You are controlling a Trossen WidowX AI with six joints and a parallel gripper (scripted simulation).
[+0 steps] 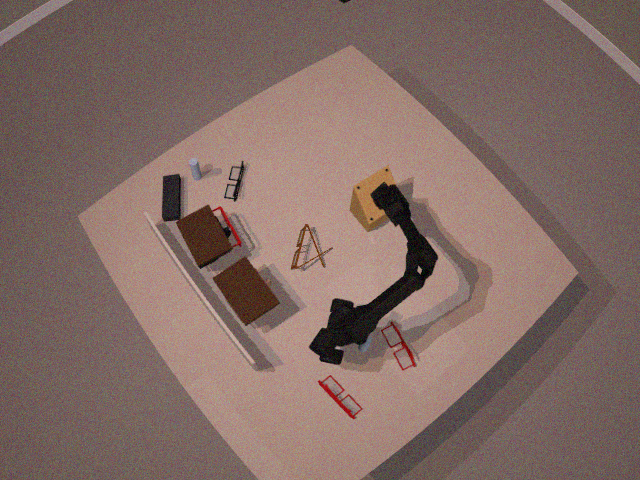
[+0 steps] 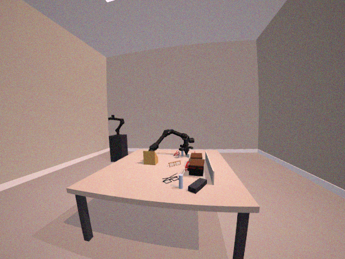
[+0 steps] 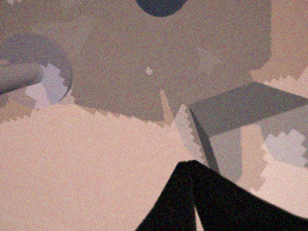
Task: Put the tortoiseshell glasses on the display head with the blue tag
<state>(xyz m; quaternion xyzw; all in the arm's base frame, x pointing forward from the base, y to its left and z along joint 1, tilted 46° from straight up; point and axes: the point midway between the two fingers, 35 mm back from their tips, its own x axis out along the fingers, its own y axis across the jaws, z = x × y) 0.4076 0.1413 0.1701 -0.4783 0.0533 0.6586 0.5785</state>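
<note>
The peg is 90 mm behind my gripper tip and 10 mm below it. Also, from my gripper tip: white block 30 mm ahead, 20 mm to the left, 10 mm below; dark box 70 mm ahead, 720 mm to the right, 10 mm below; white panel 210 mm ahead, 390 mm to the right, 20 mm above.
</note>
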